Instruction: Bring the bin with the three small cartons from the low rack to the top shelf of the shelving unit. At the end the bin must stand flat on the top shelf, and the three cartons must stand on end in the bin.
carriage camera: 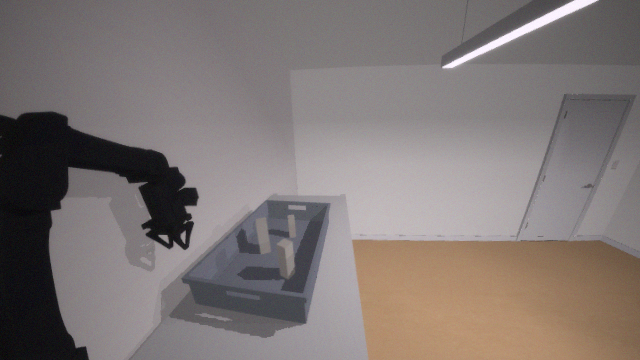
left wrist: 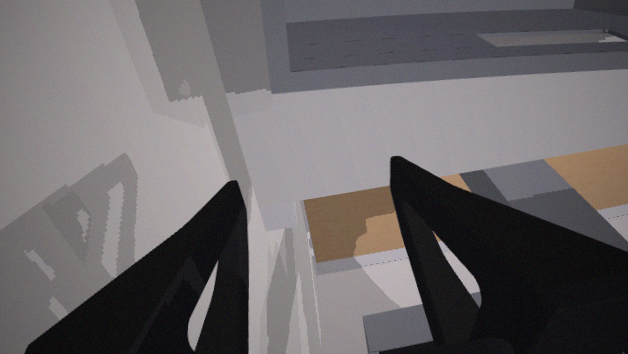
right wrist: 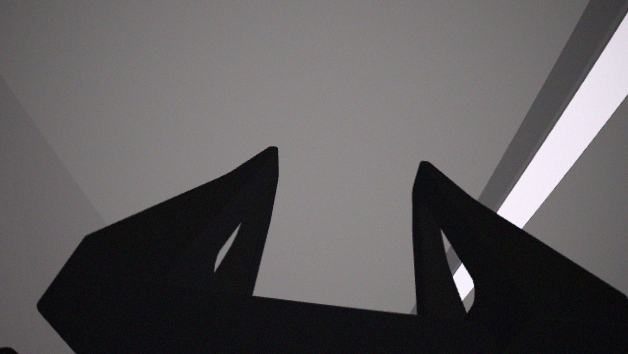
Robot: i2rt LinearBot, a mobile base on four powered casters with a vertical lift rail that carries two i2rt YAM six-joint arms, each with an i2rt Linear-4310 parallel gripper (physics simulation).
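Frame: origin at the left arm's base, x ahead, y left, z up, level; metres.
Where they show: left gripper, fingertip midpoint: (carriage camera: 179, 248) (left wrist: 315, 183); right gripper, fingertip midpoint: (right wrist: 346, 168).
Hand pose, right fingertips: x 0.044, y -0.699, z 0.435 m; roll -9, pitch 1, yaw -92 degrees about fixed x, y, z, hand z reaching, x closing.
Each offset is from my right fingertips to the top centre of the thing. Level surfaces: height alone.
The blue-grey bin @[dx +0.564, dy +0.572, dz -0.457 m] (carriage camera: 270, 306) (left wrist: 300, 82) stands flat on a long pale shelf @[dz -0.577 m] (carriage camera: 340, 300) (left wrist: 350, 135), which looks like the unit's top shelf. Three small beige cartons @[dx +0.571, dy +0.645, dz -0.415 m] (carriage camera: 263, 236) @[dx +0.687, dy +0.539, dz -0.460 m] (carriage camera: 291, 226) @[dx +0.436, dy +0.510, dz -0.429 m] (carriage camera: 286, 258) stand on end in the bin, apart from each other. My left gripper (carriage camera: 178, 247) (left wrist: 315, 183) is partly open and empty. In the carriage view it points down, to the left of the bin and apart from it. My right gripper (right wrist: 346, 168) is open and empty, with the ceiling behind its fingers. The low rack cannot be made out for certain.
A pale wall (carriage camera: 225, 125) runs along the left side of the shelf, with the arm's shadow on it. Brown floor @[dz -1.796 m] (carriage camera: 475, 300) lies to the right, with a door (carriage camera: 580, 165) beyond. A lamp (carriage camera: 515, 35) (right wrist: 565, 130) hangs from the ceiling. Grey surfaces (left wrist: 525, 180) show below the shelf.
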